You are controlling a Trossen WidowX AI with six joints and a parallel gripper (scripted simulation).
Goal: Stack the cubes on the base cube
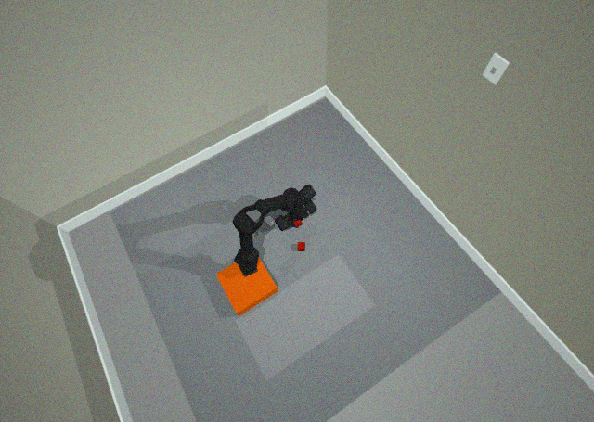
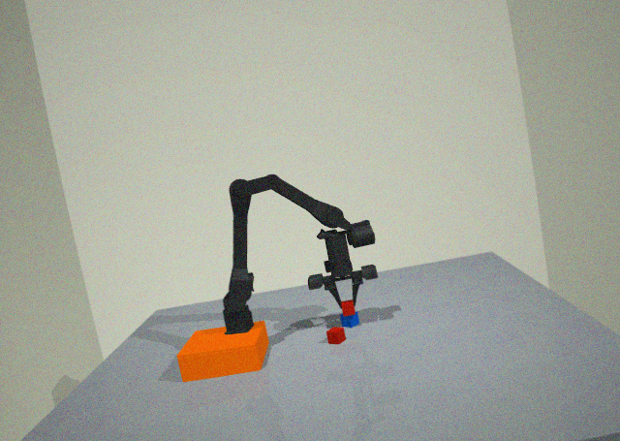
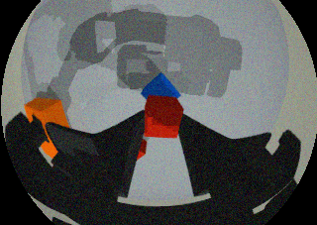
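The blue cube is 2 cm to the left of my gripper tip and 4 cm below it.
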